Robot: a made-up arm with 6 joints.
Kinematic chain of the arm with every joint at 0, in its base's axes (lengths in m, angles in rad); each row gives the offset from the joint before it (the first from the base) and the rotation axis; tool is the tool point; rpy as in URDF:
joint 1: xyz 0 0 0.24 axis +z
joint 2: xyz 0 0 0 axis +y
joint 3: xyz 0.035 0 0.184 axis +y
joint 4: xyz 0.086 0 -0.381 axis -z
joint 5: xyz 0 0 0 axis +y
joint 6: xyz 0.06 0 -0.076 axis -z
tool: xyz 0 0 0 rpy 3.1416 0 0
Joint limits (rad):
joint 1: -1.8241..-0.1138
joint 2: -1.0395..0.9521
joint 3: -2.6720..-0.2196
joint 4: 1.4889..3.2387
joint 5: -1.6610..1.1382
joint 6: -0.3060..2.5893
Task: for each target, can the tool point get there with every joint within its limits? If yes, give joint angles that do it. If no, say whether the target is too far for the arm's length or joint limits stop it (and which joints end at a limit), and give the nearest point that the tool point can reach.
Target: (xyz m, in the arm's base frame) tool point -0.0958 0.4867 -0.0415
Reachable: no: joint limits stop it (at a limit: joint 2, joint 3) | nearest point -0.0227 0.1152 -0.0264 | short by 0.379 m
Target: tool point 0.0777 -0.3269 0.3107
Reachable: yes | joints -1.2792 -0.8456 -0.4941 2.8181 -0.0210 1.6943
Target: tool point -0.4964 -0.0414 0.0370
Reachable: no: joint limits stop it (at a limit: joint 1, joint 3) | nearest point -0.1352 -0.1360 0.0357 | short by 0.373 m
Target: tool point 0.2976 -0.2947 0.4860
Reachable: yes | joints -0.6225 -0.3197 -1.2827 2.1117 -0.2488 2.1587
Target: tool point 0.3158 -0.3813 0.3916
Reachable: yes | joints -0.8642 0.7367 -2.4326 3.0603 -1.2547 2.0522
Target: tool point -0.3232 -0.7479 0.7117
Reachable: no: too far | nearest point -0.1766 -0.5485 0.5771 | short by 0.282 m
